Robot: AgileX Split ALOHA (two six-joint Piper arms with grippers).
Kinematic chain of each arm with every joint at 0, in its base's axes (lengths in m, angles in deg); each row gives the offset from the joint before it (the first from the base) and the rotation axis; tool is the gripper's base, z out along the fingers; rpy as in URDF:
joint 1: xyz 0 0 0.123 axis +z
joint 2: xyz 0 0 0 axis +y
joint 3: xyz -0.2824 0 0.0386 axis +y
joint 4: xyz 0.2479 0 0.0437 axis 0.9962 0 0.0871
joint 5: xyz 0 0 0 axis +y
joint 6: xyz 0.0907 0 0.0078 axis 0.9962 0 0.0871
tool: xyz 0 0 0 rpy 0 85 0
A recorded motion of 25 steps. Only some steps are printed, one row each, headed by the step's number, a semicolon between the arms.
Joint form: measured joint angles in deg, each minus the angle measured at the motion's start. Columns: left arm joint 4, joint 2, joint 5, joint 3, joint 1, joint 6; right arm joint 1, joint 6, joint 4, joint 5, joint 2, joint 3.
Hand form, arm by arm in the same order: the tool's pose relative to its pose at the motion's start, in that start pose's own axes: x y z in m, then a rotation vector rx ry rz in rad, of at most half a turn. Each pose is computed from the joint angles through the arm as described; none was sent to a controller.
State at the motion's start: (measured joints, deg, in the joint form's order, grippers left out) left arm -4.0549 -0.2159 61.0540 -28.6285 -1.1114 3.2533; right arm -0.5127 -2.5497 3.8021 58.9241 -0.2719 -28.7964
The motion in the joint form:
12: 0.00 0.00 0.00 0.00 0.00 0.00; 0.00 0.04 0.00 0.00 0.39 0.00
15: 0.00 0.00 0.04 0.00 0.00 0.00; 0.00 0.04 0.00 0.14 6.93 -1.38
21: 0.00 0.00 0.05 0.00 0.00 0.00; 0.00 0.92 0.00 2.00 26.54 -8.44
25: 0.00 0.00 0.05 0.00 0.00 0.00; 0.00 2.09 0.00 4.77 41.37 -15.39
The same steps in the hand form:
12: 0.0000 0.0000 0.0000 0.0000 0.0000 0.0000; -0.0005 -0.0001 0.0010 -0.0001 0.0068 0.0011
15: 0.0001 0.0000 0.0000 0.0000 0.0007 0.0000; -0.0127 -0.0008 0.0126 -0.0011 0.0991 0.0062
21: 0.0001 0.0000 0.0000 0.0000 0.0009 0.0000; -0.0536 -0.0033 0.0499 -0.0023 0.3503 0.0340
25: 0.0001 0.0000 0.0000 0.0000 0.0009 0.0000; -0.0831 -0.0055 0.0867 0.0004 0.5360 0.0621

